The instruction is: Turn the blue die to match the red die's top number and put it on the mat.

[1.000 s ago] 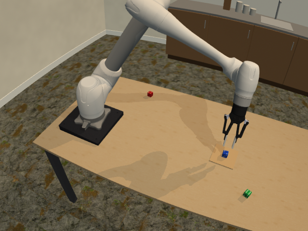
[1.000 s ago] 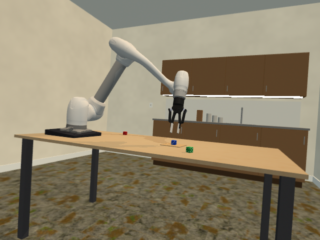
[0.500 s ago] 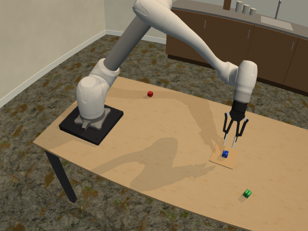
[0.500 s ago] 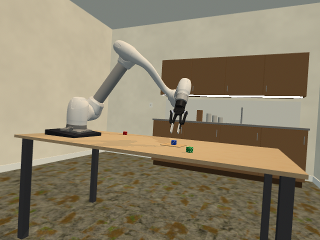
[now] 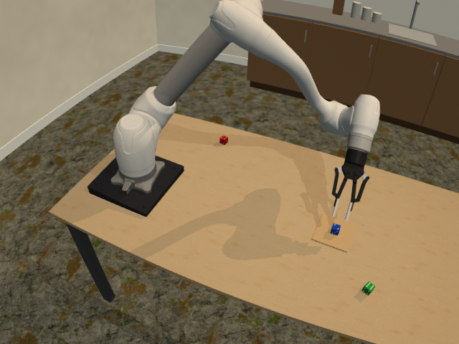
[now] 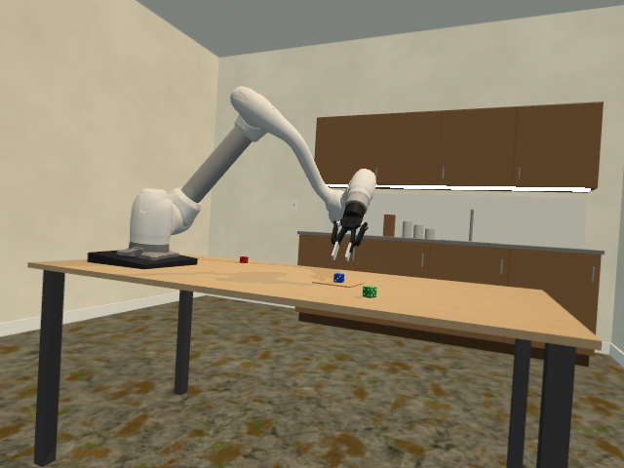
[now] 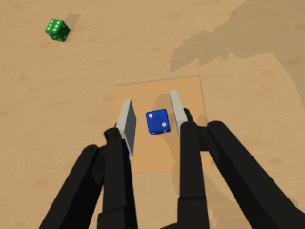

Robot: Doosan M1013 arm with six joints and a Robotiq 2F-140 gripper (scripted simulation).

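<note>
My gripper is now 2 cm to the left of the blue die and 9 cm above it. The rest, counted from my hand: green die 13 cm ahead, 25 cm to the right, 10 cm below; then red die 54 cm behind, 42 cm to the left, 10 cm below; then mat 2 cm to the right, 11 cm below.
</note>
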